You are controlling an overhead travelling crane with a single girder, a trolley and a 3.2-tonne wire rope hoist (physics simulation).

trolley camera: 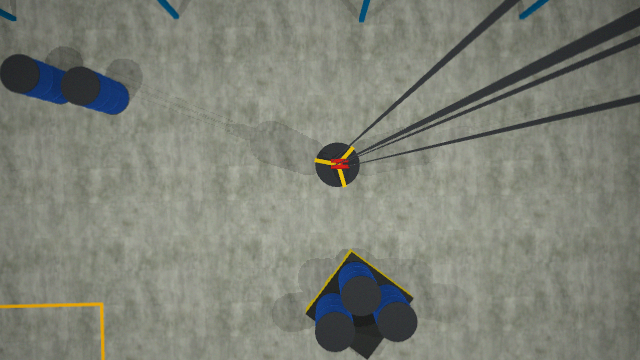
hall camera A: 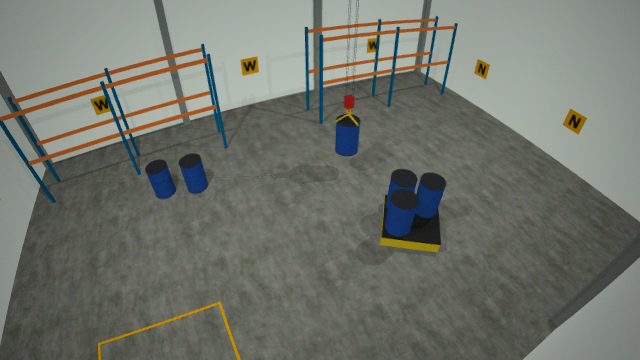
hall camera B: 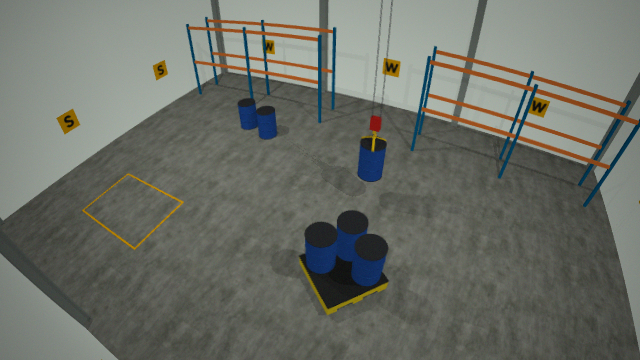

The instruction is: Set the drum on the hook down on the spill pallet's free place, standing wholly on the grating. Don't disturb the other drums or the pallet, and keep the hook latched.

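Observation:
The blue drum [hall camera A: 347, 140] [hall camera B: 371, 164] [trolley camera: 327, 174] hangs upright in the air under the red hook block [hall camera A: 349, 102] [hall camera B: 375, 123]. My gripper [hall camera A: 347, 119] [hall camera B: 373, 140] [trolley camera: 339, 164], a yellow three-legged grab, is shut on its top. The spill pallet [hall camera A: 410, 245] [hall camera B: 330, 295] [trolley camera: 367, 345], black grating with yellow sides, stands apart from the hanging drum, below it in the trolley view. Three upright drums stand on it: one [hall camera A: 399, 217], one [hall camera A: 431, 197] and one partly hidden [hall camera A: 403, 179]. Bare grating shows at its front corner in hall camera B and its bottom corner in the trolley view. The hook latch is too small to tell.
Two blue drums [hall camera A: 161, 180] [hall camera A: 194, 175] [hall camera B: 247, 115] [hall camera B: 267, 123] [trolley camera: 20, 74] [trolley camera: 80, 86] stand away from the pallet. Blue and orange racks [hall camera A: 321, 80] [hall camera B: 320, 80] line the W wall. A yellow floor outline [hall camera A: 160, 323] [hall camera B: 108, 230] [trolley camera: 103, 330] lies farther off.

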